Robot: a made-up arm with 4 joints.
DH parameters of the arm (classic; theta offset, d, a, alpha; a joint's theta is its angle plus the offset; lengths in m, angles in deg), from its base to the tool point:
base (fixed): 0 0 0 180
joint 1: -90 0.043 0.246 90
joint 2: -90 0.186 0.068 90
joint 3: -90 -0.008 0.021 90
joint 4: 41.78 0 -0.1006 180
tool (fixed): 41.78 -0.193 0 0
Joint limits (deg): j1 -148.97..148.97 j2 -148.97..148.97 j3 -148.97..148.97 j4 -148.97..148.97
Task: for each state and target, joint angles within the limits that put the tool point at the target. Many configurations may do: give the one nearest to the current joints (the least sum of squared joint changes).
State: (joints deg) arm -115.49 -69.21 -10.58 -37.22
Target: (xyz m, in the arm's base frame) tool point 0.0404 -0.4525 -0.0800
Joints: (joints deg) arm -147.70 -68.14 -3.12 -41.54
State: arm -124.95 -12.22 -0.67 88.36
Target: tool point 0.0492 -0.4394 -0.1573
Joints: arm -147.60 0.97 -44.12 71.30
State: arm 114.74 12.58 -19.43 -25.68
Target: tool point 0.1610 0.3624 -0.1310
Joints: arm 78.83 22.37 -19.22 -36.64
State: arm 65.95 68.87 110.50 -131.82
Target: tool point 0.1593 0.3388 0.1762
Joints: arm 37.22 50.04 135.15 -142.55
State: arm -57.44 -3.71 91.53 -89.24
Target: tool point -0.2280 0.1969 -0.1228
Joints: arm -38.67 -37.97 61.02 -51.81
